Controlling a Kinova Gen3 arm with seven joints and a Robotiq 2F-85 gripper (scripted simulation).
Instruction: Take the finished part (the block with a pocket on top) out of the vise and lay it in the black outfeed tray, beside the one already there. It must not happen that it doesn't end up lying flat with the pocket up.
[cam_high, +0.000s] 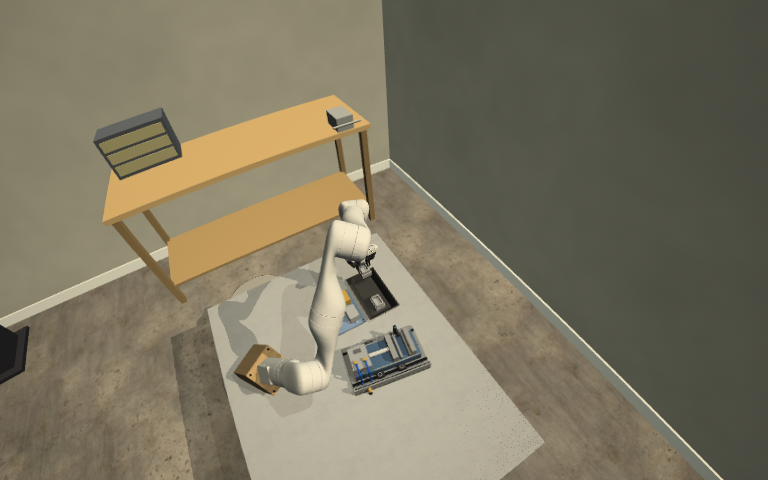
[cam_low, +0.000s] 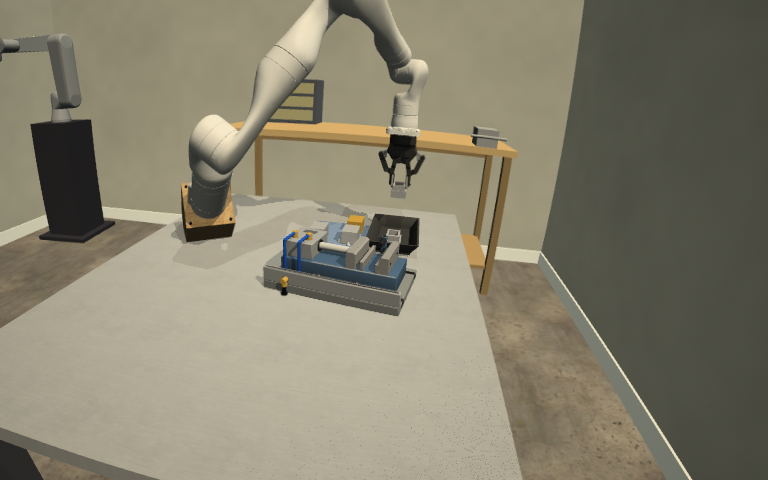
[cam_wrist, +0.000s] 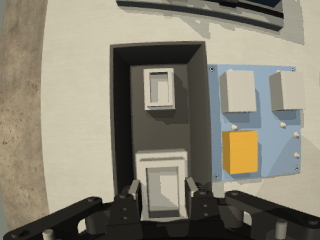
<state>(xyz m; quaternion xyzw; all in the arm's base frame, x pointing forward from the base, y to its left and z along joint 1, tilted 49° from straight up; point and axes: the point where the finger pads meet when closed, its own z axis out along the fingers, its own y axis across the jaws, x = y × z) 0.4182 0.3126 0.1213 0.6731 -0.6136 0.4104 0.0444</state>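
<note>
Now: hand 120 mm past the orange block and 140 mm above it. Also, from my hand: blue plate 170 mm behind, 40 mm to the right, 160 mm below.
</note>
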